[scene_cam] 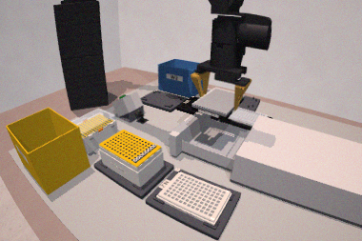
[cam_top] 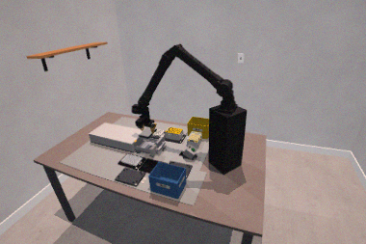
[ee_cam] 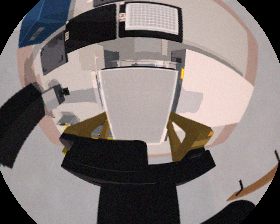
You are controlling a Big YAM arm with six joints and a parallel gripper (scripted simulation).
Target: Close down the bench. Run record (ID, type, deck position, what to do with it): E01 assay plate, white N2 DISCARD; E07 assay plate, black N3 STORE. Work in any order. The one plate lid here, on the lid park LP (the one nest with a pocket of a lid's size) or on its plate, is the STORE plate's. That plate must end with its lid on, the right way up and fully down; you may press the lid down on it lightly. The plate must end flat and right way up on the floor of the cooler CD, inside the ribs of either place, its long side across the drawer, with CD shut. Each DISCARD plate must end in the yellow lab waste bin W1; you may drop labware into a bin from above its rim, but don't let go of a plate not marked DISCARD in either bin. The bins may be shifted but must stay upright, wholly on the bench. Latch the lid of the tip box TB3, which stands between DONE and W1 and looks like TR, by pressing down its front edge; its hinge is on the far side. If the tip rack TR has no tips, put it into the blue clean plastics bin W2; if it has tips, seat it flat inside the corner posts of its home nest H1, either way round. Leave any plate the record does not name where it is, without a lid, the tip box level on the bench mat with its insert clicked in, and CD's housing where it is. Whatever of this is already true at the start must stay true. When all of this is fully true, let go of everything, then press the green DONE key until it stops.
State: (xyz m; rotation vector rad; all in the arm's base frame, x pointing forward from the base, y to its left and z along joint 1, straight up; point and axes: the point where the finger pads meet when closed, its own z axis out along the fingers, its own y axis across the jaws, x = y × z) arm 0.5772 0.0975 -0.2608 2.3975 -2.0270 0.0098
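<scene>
My gripper is now 30 mm short of the cooler drawer, 10 mm to the right of it and 120 mm above it. The rest, counted from my hand: plate lid (right at my hand); then black plate (right at my hand); then tip rack TR (100 mm behind, 210 mm to the right, 90 mm below).
</scene>
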